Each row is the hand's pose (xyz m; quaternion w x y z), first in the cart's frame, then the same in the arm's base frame.
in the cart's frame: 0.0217 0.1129 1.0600 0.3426 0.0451 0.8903 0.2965
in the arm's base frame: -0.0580 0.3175 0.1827 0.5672 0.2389 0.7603 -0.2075
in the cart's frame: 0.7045 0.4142 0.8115 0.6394 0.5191 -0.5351 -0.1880
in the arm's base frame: 0.5847 -0.1289 0.2622 0.5419 0.0070 -0.8275 -0.1467
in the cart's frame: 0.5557 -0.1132 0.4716 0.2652 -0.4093 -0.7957 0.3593
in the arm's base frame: 0.0642 -0.4995 0.1756 0.0921 -0.8211 -0.3983 0.3984
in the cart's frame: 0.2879 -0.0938 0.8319 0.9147 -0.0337 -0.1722 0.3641
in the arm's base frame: -0.0708 -0.0806 0.2662 0.8624 -0.4831 -0.1486 -0.0279
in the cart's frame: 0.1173 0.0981 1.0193 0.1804 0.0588 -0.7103 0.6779
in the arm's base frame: -0.0139 0.2279 0.2150 0.3353 -0.4237 -0.3971 0.7419
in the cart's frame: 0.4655 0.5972 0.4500 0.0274 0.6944 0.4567 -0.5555
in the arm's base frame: 0.5794 -0.1791 -0.2054 0.1112 0.8421 -0.1164 -0.5148
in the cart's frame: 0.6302 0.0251 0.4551 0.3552 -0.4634 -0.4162 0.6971
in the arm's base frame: 0.2191 -0.4984 0.1449 0.3502 -0.7943 0.0404 0.4948
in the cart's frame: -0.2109 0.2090 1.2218 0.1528 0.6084 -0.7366 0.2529
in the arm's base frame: -0.1156 0.6046 0.1211 0.3253 0.0959 -0.7941 0.5043
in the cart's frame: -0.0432 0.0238 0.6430 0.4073 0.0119 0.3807 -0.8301
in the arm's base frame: -0.1791 0.0193 -0.1045 0.0542 0.1610 -0.0533 -0.9840
